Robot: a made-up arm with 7 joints.
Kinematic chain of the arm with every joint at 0, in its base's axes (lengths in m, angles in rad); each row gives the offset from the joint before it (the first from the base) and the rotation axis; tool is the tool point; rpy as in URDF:
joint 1: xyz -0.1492 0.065 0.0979 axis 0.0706 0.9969 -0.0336
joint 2: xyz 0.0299 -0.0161 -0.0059 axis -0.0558 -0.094 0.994
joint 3: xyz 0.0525 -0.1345 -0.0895 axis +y
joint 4: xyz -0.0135 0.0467 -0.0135 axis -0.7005 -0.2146 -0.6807
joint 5: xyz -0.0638 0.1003 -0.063 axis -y
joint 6: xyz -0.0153 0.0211 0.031 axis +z
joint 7: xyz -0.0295 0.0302 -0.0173 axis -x
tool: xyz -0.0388 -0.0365 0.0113 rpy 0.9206 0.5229 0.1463
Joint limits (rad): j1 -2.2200..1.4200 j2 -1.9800..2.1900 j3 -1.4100..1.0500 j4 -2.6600..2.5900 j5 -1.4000..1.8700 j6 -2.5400..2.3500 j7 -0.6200..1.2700
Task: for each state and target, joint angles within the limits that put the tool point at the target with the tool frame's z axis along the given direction. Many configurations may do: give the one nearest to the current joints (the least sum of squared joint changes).
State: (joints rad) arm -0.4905 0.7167 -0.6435 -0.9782 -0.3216 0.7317 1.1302
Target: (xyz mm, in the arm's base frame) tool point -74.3 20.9 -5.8 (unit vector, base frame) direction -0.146 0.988 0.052
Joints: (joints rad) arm -0.0349 1.0795 -0.4560 -0.5101 -1.4000 0.9906 0.6105
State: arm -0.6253 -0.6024 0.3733 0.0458 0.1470 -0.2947 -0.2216
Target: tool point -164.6 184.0 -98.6 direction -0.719 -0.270 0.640
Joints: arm 0.1303 -1.0571 0.4308 0.4148 0.6804 -0.4540 -0.3953
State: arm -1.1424 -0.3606 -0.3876 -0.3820 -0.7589 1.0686 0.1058
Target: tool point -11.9 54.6 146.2 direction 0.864 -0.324 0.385
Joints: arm -1.9572 -0.9017 -0.1398 0.1499 -1.3874 1.0586 -0.6200
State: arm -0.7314 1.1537 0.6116 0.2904 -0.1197 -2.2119 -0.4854
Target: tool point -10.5 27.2 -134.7 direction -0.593 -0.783 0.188
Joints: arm -0.4082 1.4405 0.6397 0.9358 -0.0992 -1.6682 -0.6200
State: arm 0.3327 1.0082 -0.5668 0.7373 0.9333 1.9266 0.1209
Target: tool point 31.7 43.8 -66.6 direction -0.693 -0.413 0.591
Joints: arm -0.4476 1.3568 -0.5290 0.0609 0.9654 1.2127 -0.0036
